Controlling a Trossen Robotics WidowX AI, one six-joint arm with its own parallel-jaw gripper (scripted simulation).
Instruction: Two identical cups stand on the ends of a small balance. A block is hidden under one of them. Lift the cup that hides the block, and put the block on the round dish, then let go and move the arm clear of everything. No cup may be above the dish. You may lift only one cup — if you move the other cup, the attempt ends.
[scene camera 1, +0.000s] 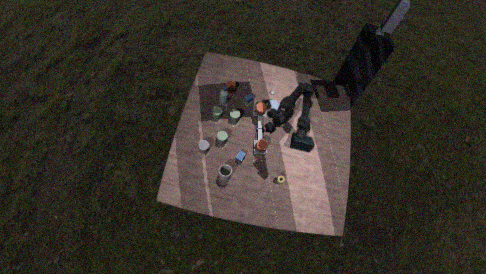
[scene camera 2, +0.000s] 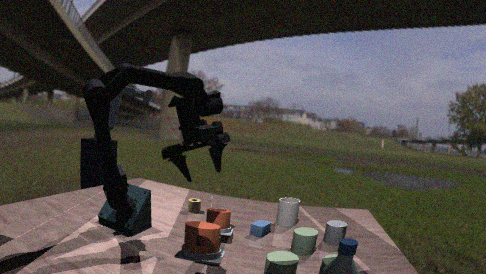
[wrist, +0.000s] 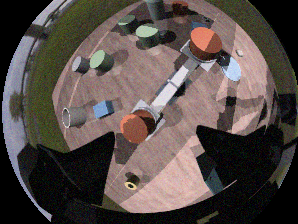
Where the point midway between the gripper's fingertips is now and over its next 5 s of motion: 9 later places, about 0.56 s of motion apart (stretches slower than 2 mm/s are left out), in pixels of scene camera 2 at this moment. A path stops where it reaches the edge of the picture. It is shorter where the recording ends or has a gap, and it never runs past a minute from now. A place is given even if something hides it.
My gripper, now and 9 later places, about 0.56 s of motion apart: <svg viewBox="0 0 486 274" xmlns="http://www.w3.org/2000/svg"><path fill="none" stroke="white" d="M205 177L215 192L219 202L219 209L218 217L218 223L219 219L219 214L220 208L221 201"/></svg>
